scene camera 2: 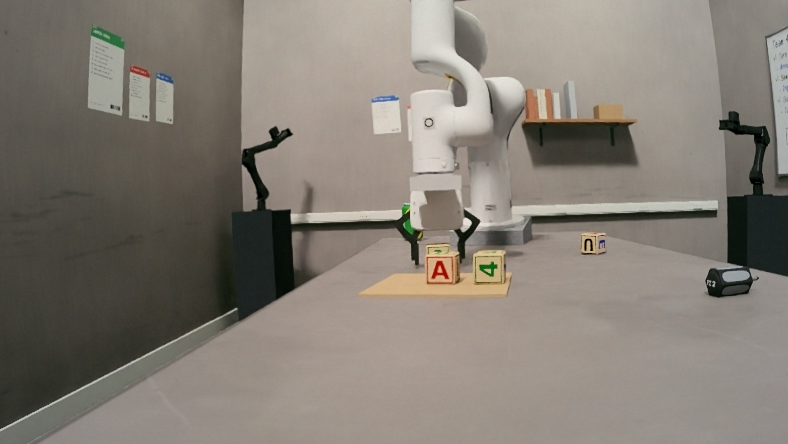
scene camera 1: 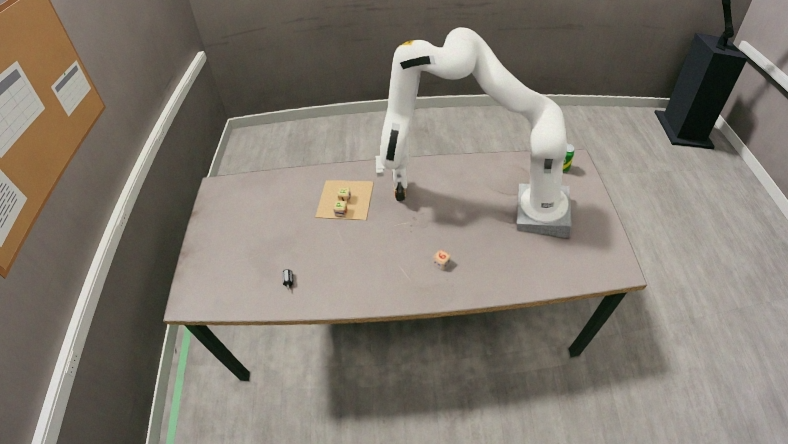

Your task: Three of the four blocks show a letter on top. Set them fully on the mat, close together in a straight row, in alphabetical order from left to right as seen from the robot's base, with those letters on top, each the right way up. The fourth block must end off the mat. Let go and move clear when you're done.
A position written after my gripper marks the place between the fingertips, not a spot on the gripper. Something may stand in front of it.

Note:
I see my gripper [scene camera 2: 438, 263], a black device [scene camera 2: 734, 280] and a tan mat [scene camera 2: 398, 285].
The tan mat also shows in scene camera 1 [scene camera 1: 361, 191].

